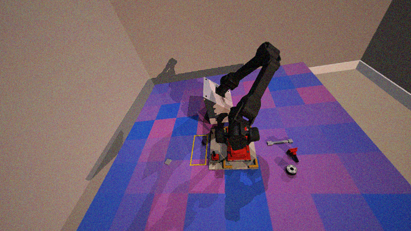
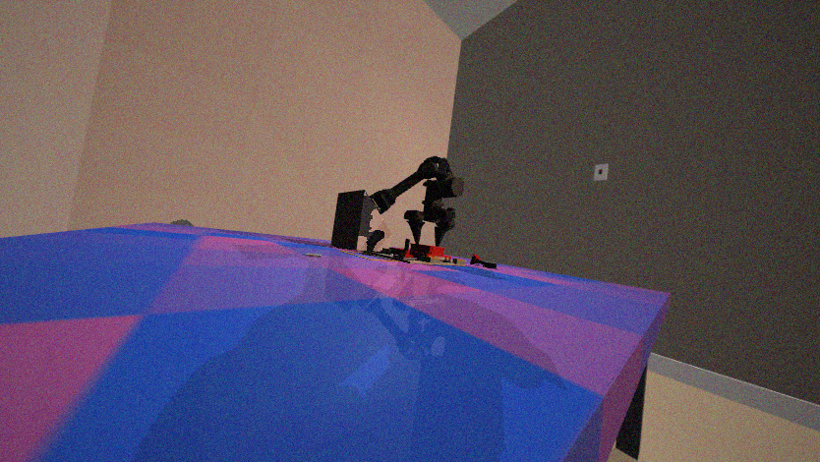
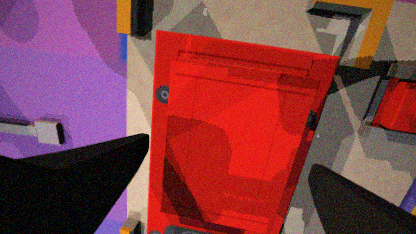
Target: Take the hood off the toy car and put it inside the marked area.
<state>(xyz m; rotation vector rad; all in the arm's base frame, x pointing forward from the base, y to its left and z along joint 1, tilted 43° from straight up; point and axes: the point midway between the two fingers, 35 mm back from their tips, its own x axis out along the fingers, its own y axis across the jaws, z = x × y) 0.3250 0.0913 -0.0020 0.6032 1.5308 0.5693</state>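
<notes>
The red hood is 10 mm below my gripper tip. The rest, counted from my gripper tip: grey wheel (120 mm ahead, 210 mm to the left, 40 mm below); then grey bar (30 mm behind, 210 mm to the left, 50 mm below); then grey fixture plate (20 mm behind, 20 mm to the right, 40 mm below).
</notes>
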